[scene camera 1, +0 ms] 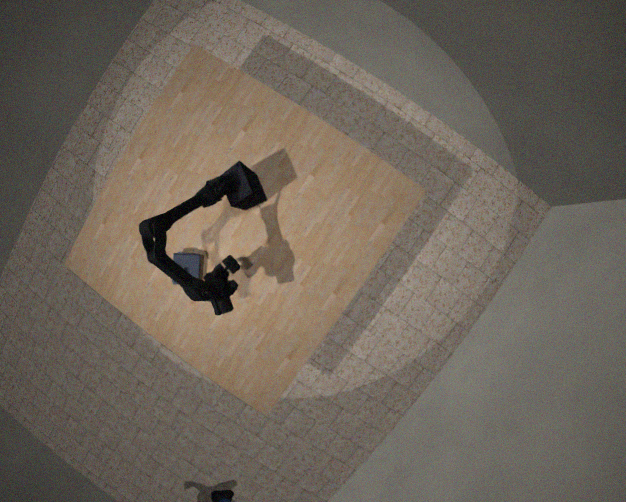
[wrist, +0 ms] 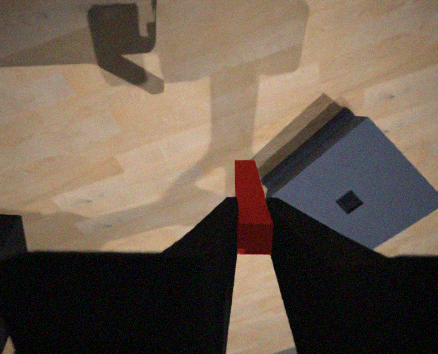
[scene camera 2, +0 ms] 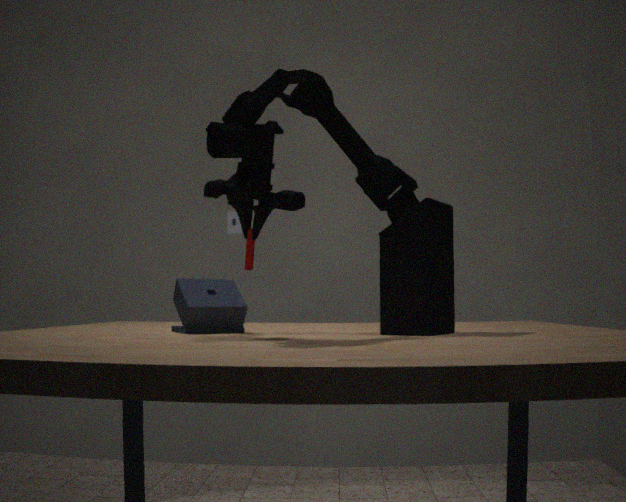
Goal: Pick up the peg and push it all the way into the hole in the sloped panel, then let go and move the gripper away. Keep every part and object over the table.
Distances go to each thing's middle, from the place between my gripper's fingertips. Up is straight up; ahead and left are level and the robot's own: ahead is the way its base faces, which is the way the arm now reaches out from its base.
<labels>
My hand is 20 mm above the red peg (wrist: pixel 255 226) and 10 mm to the left of it.
</labels>
